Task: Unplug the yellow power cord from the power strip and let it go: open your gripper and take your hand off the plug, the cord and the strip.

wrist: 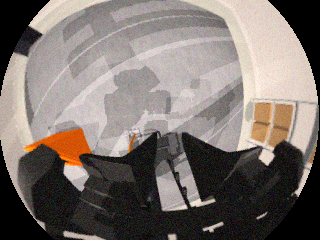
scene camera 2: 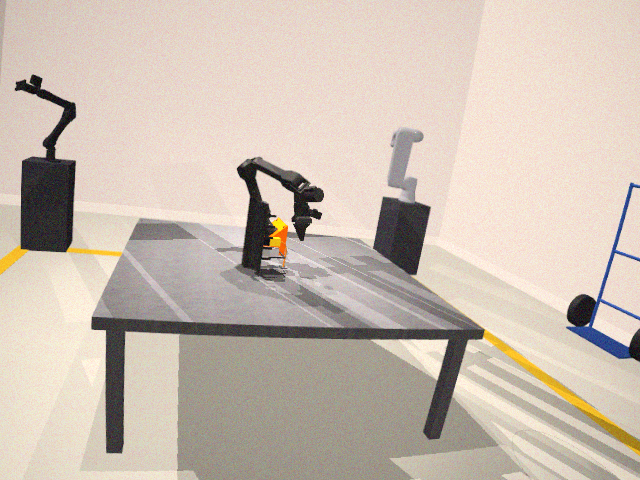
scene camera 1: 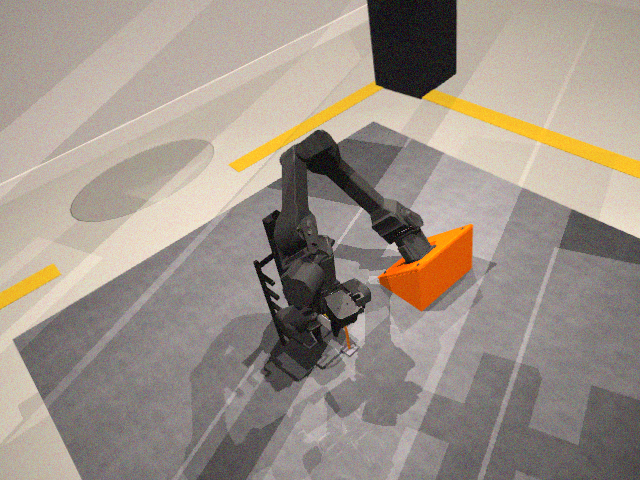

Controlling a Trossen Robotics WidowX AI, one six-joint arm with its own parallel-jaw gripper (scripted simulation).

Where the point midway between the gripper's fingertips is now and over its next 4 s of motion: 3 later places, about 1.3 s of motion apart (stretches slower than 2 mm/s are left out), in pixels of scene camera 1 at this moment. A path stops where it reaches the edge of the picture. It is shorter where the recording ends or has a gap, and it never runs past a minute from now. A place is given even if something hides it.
My gripper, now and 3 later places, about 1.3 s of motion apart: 327, 340; 329, 305; 328, 307; 341, 311
